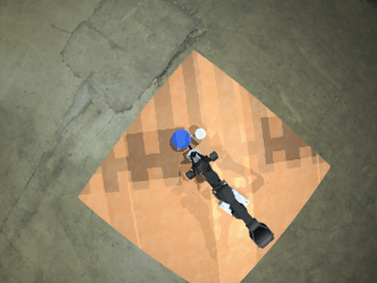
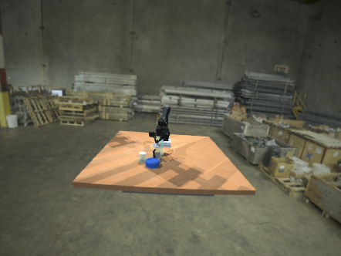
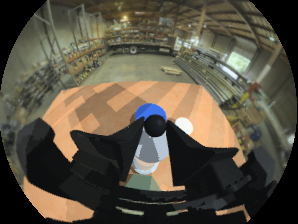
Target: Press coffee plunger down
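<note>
Now: gripper tip 90 mm above the coffee press and 20 mm past it.
</note>
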